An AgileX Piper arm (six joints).
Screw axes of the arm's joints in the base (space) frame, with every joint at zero. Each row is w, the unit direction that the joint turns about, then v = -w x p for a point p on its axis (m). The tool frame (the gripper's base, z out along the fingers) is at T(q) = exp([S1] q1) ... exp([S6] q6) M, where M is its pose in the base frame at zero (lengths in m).
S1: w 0 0 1 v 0 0 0
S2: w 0 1 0 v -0.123 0 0
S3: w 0 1 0 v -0.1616 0 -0.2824
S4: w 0.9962 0 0.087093 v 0 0.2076 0
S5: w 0 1 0 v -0.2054 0 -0.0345
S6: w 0.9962 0 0.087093 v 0 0.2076 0
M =
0.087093 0 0.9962 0.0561
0 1 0 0
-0.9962 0 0.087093 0.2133
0 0 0 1
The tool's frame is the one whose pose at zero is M.
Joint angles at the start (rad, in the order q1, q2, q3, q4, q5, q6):
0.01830 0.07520 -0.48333 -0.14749 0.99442 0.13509
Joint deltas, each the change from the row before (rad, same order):
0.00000 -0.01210 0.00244 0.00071 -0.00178 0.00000
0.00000 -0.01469 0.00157 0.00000 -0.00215 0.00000
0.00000 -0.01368 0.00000 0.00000 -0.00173 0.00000
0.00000 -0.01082 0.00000 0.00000 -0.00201 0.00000
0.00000 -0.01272 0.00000 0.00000 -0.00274 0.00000
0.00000 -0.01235 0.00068 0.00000 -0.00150 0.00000
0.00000 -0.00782 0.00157 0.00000 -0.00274 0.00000
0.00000 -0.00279 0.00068 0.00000 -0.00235 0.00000
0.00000 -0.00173 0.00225 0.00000 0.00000 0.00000
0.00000 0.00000 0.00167 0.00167 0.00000 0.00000
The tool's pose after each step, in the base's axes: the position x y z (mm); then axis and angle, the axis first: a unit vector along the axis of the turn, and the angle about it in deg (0 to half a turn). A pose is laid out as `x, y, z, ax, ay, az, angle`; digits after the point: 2 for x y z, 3 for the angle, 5 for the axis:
9.54, -10.96, 278.03, 0.05519, 0.99770, -0.03937, 117.577
7.51, -10.99, 277.88, 0.05564, 0.99769, -0.03898, 116.705
5.47, -11.01, 278.10, 0.05615, 0.99768, -0.03859, 115.825
3.87, -11.03, 278.31, 0.05652, 0.99767, -0.03826, 115.093
1.99, -11.04, 278.57, 0.05695, 0.99766, -0.03787, 114.210
0.21, -11.06, 278.52, 0.05739, 0.99765, -0.03753, 113.458
-0.72, -11.06, 278.30, 0.05754, 0.99765, -0.03730, 112.945
-0.99, -11.05, 278.30, 0.05753, 0.99765, -0.03718, 112.690
-0.99, -11.05, 277.66, 0.05751, 0.99765, -0.03720, 112.720
-0.78, -10.92, 277.18, 0.05745, 0.99769, -0.03624, 112.819

